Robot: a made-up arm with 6 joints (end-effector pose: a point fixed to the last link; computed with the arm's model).
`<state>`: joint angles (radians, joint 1 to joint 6).
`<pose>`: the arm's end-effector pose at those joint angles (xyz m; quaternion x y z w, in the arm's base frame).
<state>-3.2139 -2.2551 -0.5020 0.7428 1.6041 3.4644</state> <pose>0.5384 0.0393 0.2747 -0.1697 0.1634 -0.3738 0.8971</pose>
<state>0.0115 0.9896 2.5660 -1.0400 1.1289 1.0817</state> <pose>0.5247 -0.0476 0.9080 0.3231 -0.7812 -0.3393 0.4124</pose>
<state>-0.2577 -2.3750 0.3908 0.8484 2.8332 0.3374</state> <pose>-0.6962 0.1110 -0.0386 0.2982 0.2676 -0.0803 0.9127</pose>
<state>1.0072 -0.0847 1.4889 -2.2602 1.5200 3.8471</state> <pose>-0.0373 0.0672 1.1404 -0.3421 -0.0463 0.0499 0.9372</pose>
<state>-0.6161 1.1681 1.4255 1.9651 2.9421 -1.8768</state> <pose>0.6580 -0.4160 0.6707 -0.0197 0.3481 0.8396 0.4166</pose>
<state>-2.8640 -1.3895 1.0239 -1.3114 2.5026 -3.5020</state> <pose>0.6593 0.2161 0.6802 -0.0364 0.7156 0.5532 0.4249</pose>
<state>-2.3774 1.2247 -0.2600 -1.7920 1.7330 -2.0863</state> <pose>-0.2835 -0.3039 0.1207 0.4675 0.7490 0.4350 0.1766</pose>
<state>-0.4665 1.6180 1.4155 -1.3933 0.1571 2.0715</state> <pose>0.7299 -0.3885 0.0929 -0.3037 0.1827 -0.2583 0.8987</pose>
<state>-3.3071 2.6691 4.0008 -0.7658 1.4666 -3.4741</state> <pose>-0.3695 0.1392 0.1320 0.1182 -0.1047 0.3176 0.9350</pose>
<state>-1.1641 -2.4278 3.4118 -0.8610 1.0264 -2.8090</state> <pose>-0.0921 0.0391 -0.3225 -0.5844 0.7667 -0.2650 0.0186</pose>
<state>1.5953 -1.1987 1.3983 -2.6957 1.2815 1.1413</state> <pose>-0.0773 -0.7494 0.6887 -0.8384 -0.1495 -0.5230 0.0350</pose>
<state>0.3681 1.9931 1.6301 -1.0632 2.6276 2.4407</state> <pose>0.7226 0.2235 -0.1317 -0.3629 0.1428 -0.8617 0.3247</pose>
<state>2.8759 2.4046 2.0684 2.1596 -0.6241 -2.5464</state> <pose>-0.6859 0.1256 -0.1254 0.0756 0.1351 0.9161 0.3699</pose>
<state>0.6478 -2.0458 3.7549 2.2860 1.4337 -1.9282</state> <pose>-0.1444 -0.0221 -0.0354 -0.1557 0.4785 0.7540 0.4221</pose>
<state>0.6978 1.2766 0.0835 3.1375 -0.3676 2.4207</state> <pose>0.4082 0.4806 0.1266 0.1767 0.4632 0.1586 0.8539</pose>
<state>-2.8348 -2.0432 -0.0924 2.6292 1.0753 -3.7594</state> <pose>0.6338 0.1039 0.3422 -0.2672 -0.3249 -0.7646 0.4882</pose>
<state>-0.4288 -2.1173 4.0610 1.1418 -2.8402 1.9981</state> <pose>-0.1102 0.0019 0.0775 0.0656 0.9049 0.4182 0.0429</pose>
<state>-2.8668 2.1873 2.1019 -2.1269 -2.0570 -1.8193</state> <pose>-0.7070 -0.2575 -0.1319 0.8949 -0.3609 0.2510 0.0772</pose>
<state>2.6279 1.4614 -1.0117 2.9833 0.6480 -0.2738</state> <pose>-0.2817 0.0387 0.1230 0.1924 -0.0469 -0.2964 0.9343</pose>
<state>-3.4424 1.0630 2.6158 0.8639 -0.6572 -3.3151</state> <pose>-0.3424 0.1783 0.8762 -0.4594 -0.7717 -0.1786 0.4019</pose>
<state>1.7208 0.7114 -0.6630 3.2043 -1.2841 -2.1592</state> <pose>-0.1641 0.3781 0.3510 -0.3307 -0.3455 0.6962 0.5354</pose>
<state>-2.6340 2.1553 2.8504 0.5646 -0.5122 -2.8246</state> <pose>-0.6156 -0.2399 0.2582 0.0635 -0.9218 -0.3498 0.1544</pose>
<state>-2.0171 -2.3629 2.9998 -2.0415 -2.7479 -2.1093</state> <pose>0.1459 0.1936 -0.4070 -0.7813 -0.3285 -0.3836 0.3668</pose>
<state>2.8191 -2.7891 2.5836 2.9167 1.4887 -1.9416</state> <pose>-0.0751 -0.0839 -0.4511 0.7549 -0.0065 -0.4418 0.4846</pose>
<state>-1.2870 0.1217 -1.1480 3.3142 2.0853 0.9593</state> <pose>0.1409 -0.1100 0.4778 -0.1516 -0.4198 0.7284 0.5198</pose>
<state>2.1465 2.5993 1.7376 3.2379 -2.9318 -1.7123</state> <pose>-0.3492 0.3442 -0.4193 0.4424 -0.6073 0.0951 0.6530</pose>
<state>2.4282 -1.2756 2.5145 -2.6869 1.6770 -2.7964</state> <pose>0.5370 -0.5907 0.2730 0.8111 -0.1726 0.3940 0.3963</pose>
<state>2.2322 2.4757 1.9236 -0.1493 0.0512 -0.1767</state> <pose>-0.2847 0.5364 -0.3110 -0.1508 0.2476 0.8396 0.4593</pose>
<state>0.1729 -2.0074 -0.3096 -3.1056 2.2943 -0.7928</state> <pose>-0.5205 0.0166 0.3999 -0.8865 0.0522 0.2962 0.3516</pose>
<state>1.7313 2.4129 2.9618 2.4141 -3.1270 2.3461</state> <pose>-0.1733 0.5750 0.1340 -0.7308 0.6278 0.1803 0.1982</pose>
